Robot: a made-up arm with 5 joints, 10 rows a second.
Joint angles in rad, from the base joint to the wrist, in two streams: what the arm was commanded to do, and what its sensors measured. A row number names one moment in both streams.
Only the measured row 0 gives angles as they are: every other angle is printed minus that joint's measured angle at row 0.
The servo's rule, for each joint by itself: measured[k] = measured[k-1] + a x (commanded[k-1-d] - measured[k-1]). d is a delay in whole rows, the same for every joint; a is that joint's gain. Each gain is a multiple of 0.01, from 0.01 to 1. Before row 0 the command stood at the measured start. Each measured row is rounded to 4 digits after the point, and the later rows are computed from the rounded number. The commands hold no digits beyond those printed.
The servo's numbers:
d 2
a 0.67 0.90 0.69 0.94 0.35
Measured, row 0: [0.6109 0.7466 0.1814 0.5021 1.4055]
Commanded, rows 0 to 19: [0.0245 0.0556 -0.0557 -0.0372 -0.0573]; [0.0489 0.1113 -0.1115 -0.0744 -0.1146]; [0.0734 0.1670 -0.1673 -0.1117 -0.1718]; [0.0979 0.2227 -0.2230 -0.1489 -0.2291]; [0.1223 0.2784 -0.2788 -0.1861 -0.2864]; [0.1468 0.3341 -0.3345 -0.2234 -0.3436]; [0.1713 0.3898 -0.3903 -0.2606 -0.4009]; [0.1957 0.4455 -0.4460 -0.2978 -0.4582]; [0.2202 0.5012 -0.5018 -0.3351 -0.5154]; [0.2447 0.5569 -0.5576 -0.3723 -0.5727]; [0.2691 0.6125 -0.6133 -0.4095 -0.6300]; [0.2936 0.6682 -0.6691 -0.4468 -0.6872]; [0.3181 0.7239 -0.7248 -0.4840 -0.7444]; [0.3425 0.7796 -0.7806 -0.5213 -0.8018]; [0.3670 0.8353 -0.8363 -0.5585 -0.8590]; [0.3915 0.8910 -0.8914 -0.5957 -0.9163]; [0.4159 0.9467 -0.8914 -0.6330 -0.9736]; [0.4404 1.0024 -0.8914 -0.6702 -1.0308]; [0.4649 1.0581 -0.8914 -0.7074 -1.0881]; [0.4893 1.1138 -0.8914 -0.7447 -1.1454]
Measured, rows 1 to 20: [0.0000 0.0000 0.0000 0.0000 0.0000]; [0.0000 0.0000 0.0000 0.0000 0.0000]; [0.0164 0.0500 -0.0384 -0.0350 -0.0201]; [0.0382 0.1052 -0.0888 -0.0720 -0.0532]; [0.0618 0.1608 -0.1430 -0.1093 -0.0947]; [0.0860 0.2165 -0.1982 -0.1465 -0.1417]; [0.1103 0.2722 -0.2538 -0.1837 -0.1923]; [0.1348 0.3279 -0.3095 -0.2210 -0.2453]; [0.1593 0.3836 -0.3653 -0.2582 -0.2998]; [0.1837 0.4393 -0.4210 -0.2954 -0.3552]; [0.2082 0.4950 -0.4768 -0.3327 -0.4113]; [0.2327 0.5507 -0.5326 -0.3699 -0.4678]; [0.2571 0.6063 -0.5883 -0.4071 -0.5246]; [0.2816 0.6620 -0.6441 -0.4444 -0.5815]; [0.3061 0.7177 -0.6998 -0.4816 -0.6385]; [0.3305 0.7734 -0.7556 -0.5189 -0.6957]; [0.3550 0.8291 -0.8113 -0.5561 -0.7529]; [0.3795 0.8848 -0.8666 -0.5933 -0.8101]; [0.4039 0.9405 -0.8837 -0.6306 -0.8673]; [0.4284 0.9962 -0.8890 -0.6678 -0.9245]
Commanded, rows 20 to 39: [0.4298 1.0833 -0.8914 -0.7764 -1.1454]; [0.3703 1.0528 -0.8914 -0.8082 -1.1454]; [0.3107 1.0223 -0.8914 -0.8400 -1.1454]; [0.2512 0.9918 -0.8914 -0.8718 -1.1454]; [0.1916 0.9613 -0.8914 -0.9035 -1.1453]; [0.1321 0.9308 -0.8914 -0.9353 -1.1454]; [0.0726 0.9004 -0.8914 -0.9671 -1.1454]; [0.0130 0.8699 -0.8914 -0.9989 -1.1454]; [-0.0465 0.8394 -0.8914 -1.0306 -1.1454]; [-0.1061 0.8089 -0.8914 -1.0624 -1.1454]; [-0.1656 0.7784 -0.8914 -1.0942 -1.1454]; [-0.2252 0.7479 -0.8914 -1.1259 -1.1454]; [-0.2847 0.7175 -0.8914 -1.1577 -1.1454]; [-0.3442 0.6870 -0.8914 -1.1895 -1.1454]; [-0.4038 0.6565 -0.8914 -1.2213 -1.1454]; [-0.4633 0.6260 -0.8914 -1.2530 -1.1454]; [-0.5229 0.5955 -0.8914 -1.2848 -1.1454]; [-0.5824 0.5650 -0.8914 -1.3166 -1.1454]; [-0.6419 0.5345 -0.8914 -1.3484 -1.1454]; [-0.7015 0.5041 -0.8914 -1.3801 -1.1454]
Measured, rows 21 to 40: [0.4529 1.0519 -0.8907 -0.7050 -0.9818]; [0.4773 1.1076 -0.8912 -0.7423 -1.0391]; [0.4455 1.0857 -0.8913 -0.7744 -1.0763]; [0.3951 1.0561 -0.8914 -0.8062 -1.1005]; [0.3386 1.0257 -0.8914 -0.8380 -1.1162]; [0.2800 0.9952 -0.8914 -0.8698 -1.1264]; [0.2208 0.9647 -0.8914 -0.9015 -1.1330]; [0.1614 0.9342 -0.8914 -0.9333 -1.1373]; [0.1019 0.9038 -0.8914 -0.9651 -1.1401]; [0.0423 0.8733 -0.8914 -0.9969 -1.1420]; [-0.0172 0.8428 -0.8914 -1.0286 -1.1432]; [-0.0768 0.8123 -0.8914 -1.0604 -1.1440]; [-0.1363 0.7818 -0.8914 -1.0922 -1.1445]; [-0.1959 0.7513 -0.8914 -1.1239 -1.1448]; [-0.2554 0.7209 -0.8914 -1.1557 -1.1450]; [-0.3149 0.6904 -0.8914 -1.1875 -1.1451]; [-0.3745 0.6599 -0.8914 -1.2193 -1.1452]; [-0.4340 0.6294 -0.8914 -1.2510 -1.1453]; [-0.4936 0.5989 -0.8914 -1.2828 -1.1453]; [-0.5531 0.5684 -0.8914 -1.3146 -1.1453]
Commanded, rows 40 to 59: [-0.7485 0.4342 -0.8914 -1.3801 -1.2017]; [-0.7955 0.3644 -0.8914 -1.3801 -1.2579]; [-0.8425 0.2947 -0.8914 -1.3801 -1.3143]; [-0.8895 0.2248 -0.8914 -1.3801 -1.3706]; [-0.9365 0.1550 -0.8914 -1.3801 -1.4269]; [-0.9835 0.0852 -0.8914 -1.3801 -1.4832]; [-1.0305 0.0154 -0.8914 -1.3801 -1.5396]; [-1.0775 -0.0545 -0.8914 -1.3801 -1.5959]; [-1.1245 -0.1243 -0.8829 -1.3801 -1.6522]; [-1.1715 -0.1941 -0.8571 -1.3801 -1.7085]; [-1.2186 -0.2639 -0.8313 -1.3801 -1.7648]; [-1.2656 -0.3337 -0.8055 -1.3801 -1.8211]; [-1.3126 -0.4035 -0.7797 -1.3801 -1.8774]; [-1.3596 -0.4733 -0.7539 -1.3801 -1.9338]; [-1.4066 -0.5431 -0.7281 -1.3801 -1.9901]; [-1.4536 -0.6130 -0.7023 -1.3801 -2.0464]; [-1.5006 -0.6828 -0.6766 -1.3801 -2.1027]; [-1.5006 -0.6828 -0.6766 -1.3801 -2.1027]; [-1.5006 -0.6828 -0.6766 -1.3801 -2.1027]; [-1.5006 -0.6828 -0.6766 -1.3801 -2.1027]
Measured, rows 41 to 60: [-0.6126 0.5379 -0.8914 -1.3464 -1.1453]; [-0.6722 0.5075 -0.8914 -1.3781 -1.1453]; [-0.7233 0.4415 -0.8914 -1.3800 -1.1650]; [-0.7717 0.3721 -0.8914 -1.3801 -1.1975]; [-0.8191 0.3024 -0.8914 -1.3801 -1.2384]; [-0.8663 0.2326 -0.8914 -1.3801 -1.2847]; [-0.9133 0.1628 -0.8914 -1.3801 -1.3345]; [-0.9603 0.0930 -0.8914 -1.3801 -1.3865]; [-1.0073 0.0232 -0.8914 -1.3801 -1.4401]; [-1.0543 -0.0467 -0.8914 -1.3801 -1.4946]; [-1.1013 -0.1165 -0.8855 -1.3801 -1.5498]; [-1.1483 -0.1863 -0.8659 -1.3801 -1.6053]; [-1.1954 -0.2561 -0.8420 -1.3801 -1.6611]; [-1.2424 -0.3259 -0.8168 -1.3801 -1.7171]; [-1.2894 -0.3957 -0.7912 -1.3801 -1.7732]; [-1.3364 -0.4655 -0.7655 -1.3801 -1.8294]; [-1.3834 -0.5353 -0.7397 -1.3801 -1.8856]; [-1.4304 -0.6052 -0.7139 -1.3801 -1.9419]; [-1.4774 -0.6750 -0.6882 -1.3801 -1.9982]; [-1.4929 -0.6820 -0.6802 -1.3801 -2.0348]
